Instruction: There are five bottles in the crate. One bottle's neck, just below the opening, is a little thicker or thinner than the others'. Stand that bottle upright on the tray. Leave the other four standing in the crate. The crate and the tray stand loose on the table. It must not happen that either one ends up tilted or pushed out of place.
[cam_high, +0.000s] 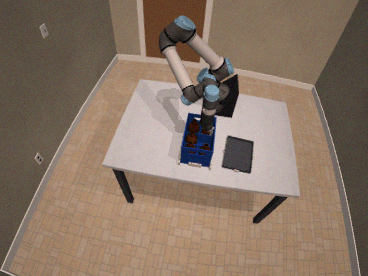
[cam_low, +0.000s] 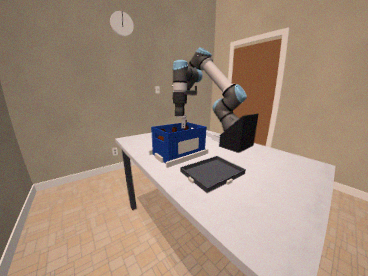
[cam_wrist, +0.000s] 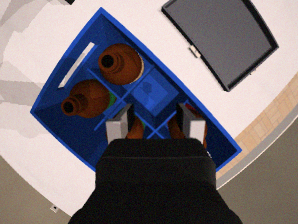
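Right now my hand is 12 cm above the blue crate and 4 cm to the left of it. From my hand the other things lie so: dark tray (23 cm to the left, 19 cm below, 1 cm ahead); then bottle (11 cm below, 9 cm to the right, 8 cm ahead).
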